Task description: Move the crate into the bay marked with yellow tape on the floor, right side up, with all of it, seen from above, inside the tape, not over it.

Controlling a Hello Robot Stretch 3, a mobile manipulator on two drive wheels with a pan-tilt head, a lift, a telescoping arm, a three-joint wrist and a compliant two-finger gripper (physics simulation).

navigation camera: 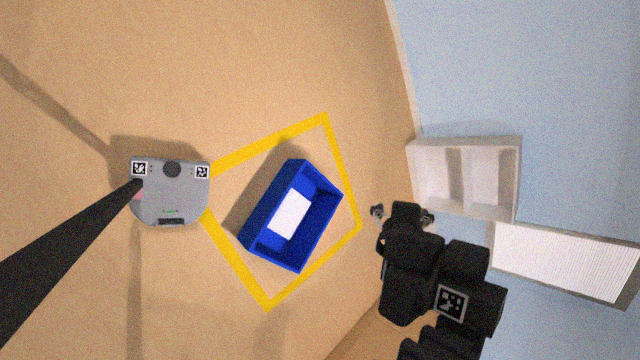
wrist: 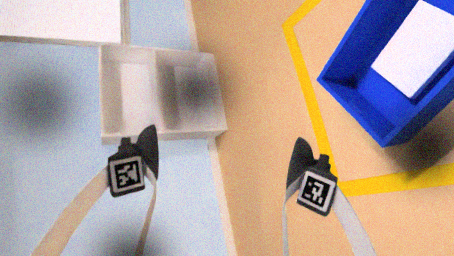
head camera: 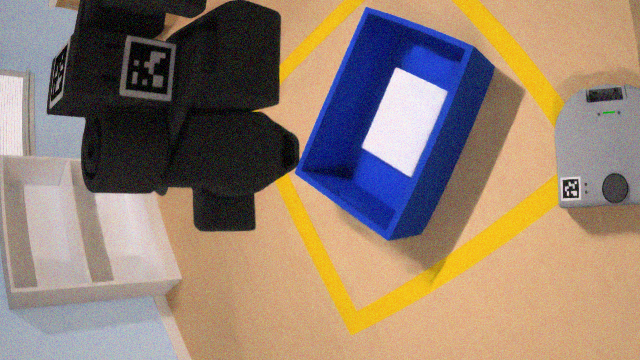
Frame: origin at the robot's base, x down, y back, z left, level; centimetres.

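Seen in the pictures: robot's base at its link origin: (navigation camera: pixel 172 168) (head camera: pixel 613 187).
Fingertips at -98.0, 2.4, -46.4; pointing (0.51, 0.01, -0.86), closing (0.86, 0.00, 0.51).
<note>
Offsets run from my fingertips to a thing's top centre, as dx, dy, dz. "spot": to the spot under its first point.
The blue crate @[+75.9, +21.9, -22.6] (head camera: pixel 447 145) (navigation camera: pixel 315 220) (wrist: pixel 360 107) stands upright on the floor, open side up, with a white block @[+90.8, +21.9, -22.6] (head camera: pixel 405 122) (navigation camera: pixel 289 214) (wrist: pixel 415 47) inside. It lies within the yellow tape (head camera: pixel 317 250) (navigation camera: pixel 341 170) (wrist: pixel 310 95); in the navigation view its lower and right corners look close to the tape. Its shadow crosses the tape. My gripper (navigation camera: pixel 401 215) (wrist: pixel 225 150) is open and empty, outside the tape on the wall side, apart from the crate. In the head view the wrist hides the fingers and part of the tape.
My grey base (head camera: pixel 595 145) (navigation camera: pixel 170 192) covers one tape corner. A white shelf unit @[spot: +43.9, -52.6, -178.8] (head camera: pixel 95 295) (navigation camera: pixel 462 141) (wrist: pixel 190 134) stands at the blue wall (head camera: pixel 115 335) (navigation camera: pixel 500 60) (wrist: pixel 50 160), near the gripper. A white panel (head camera: pixel 11 115) (navigation camera: pixel 560 262) (wrist: pixel 60 20) is beside it.
</note>
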